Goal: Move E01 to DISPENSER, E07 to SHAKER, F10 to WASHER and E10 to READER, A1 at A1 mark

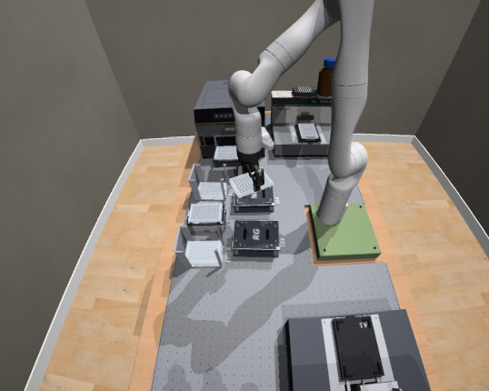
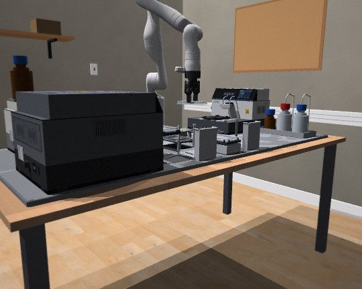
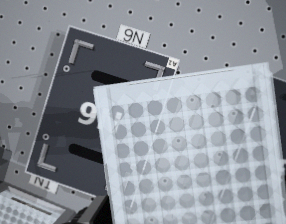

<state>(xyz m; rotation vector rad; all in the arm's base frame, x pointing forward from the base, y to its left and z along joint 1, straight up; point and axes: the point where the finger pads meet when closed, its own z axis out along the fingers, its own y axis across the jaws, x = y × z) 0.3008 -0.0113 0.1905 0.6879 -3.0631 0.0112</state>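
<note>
Now: the washer nest 28 cm behind my hand, 49 cm to the left of it and 13 cm below it. The rest, counted from my hand: nest N6: 1 cm behind, 9 cm to the right, 18 cm below; then nest RG: 1 cm behind, 11 cm to the left, 16 cm below; then A1 corner mark: 9 cm behind, 17 cm to the left, 16 cm below.
</note>
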